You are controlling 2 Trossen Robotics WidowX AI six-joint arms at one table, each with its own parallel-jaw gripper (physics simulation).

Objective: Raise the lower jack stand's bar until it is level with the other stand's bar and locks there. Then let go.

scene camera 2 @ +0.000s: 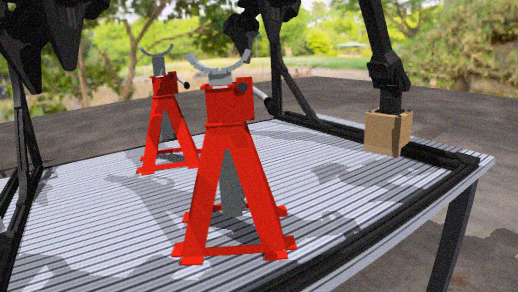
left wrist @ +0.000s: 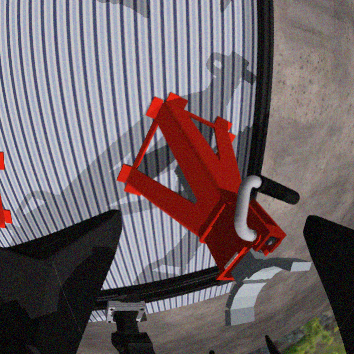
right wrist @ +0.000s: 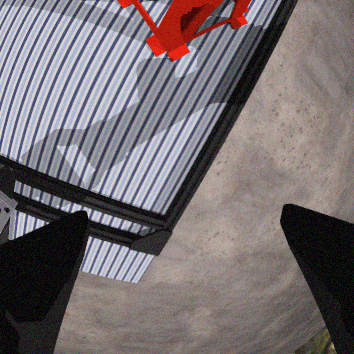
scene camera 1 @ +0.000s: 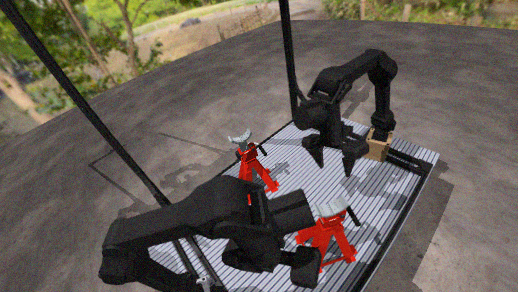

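Pixels of known places: left gripper, between the fingertips: (scene camera 2: 258,54) (left wrist: 218,224) (scene camera 1: 334,172); right gripper, between the fingertips: (scene camera 2: 51,83) (left wrist: 238,343) (right wrist: 187,219) (scene camera 1: 281,276); left arm's base, origin of its link: (scene camera 2: 389,111) (scene camera 1: 379,136); right arm's base, origin of its link: (left wrist: 124,315).
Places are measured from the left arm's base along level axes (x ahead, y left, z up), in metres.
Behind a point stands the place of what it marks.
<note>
The front jack stand (scene camera 1: 331,232) {x 0.537, y -0.025, z 0.051 m} (scene camera 2: 230,107) {x 0.524, y -0.024, z 0.094 m} (left wrist: 212,207) {x 0.499, y -0.048, z 0.063 m} (right wrist: 175,25) {x 0.591, y -0.054, z -0.049 m} is red and upright; its grey bar (scene camera 2: 232,192) {x 0.526, y -0.034, z -0.032 m} shows a short neck under the curved saddle (scene camera 1: 331,206) {x 0.514, y -0.042, z 0.147 m} (scene camera 2: 218,66) {x 0.524, y -0.045, z 0.147 m} (left wrist: 242,300) {x 0.537, y -0.060, z 0.152 m}. Its crank handle (left wrist: 243,210) {x 0.465, y -0.039, z 0.114 m} is tilted down in scene camera 2. The back stand (scene camera 1: 248,158) {x 0.431, y -0.406, z 0.085 m} (scene camera 2: 165,86) {x 0.422, y -0.401, z 0.096 m} has a longer length of bar (scene camera 2: 158,66) {x 0.429, y -0.411, z 0.147 m} above its collar. My left gripper (scene camera 1: 332,171) {x 0.415, y -0.074, z 0.160 m} (left wrist: 218,224) {x 0.415, y -0.074, z 0.160 m} is open and empty, apart from the front stand on its handle side. My right gripper (scene camera 2: 54,80) {x 0.723, y -0.066, z 0.154 m} (right wrist: 187,219) {x 0.723, y -0.066, z 0.154 m} is open and empty, raised above the table.
A tan block (scene camera 1: 376,146) {x 0.050, y 0.000, z -0.020 m} (scene camera 2: 381,134) {x 0.050, y -0.001, z -0.052 m} stands under a black arm part at the table's right. Black rails (scene camera 2: 435,159) {x 0.051, y 0.144, z -0.089 m} edge the striped table (scene camera 2: 345,192) {x 0.299, y 0.031, z -0.105 m}. In scene camera 1 my right arm (scene camera 1: 185,210) {x 0.761, y -0.155, z 0.412 m} covers part of the table left of the front stand. A dark post (scene camera 1: 287,65) {x -0.097, y -0.510, z 0.247 m} rises behind.
</note>
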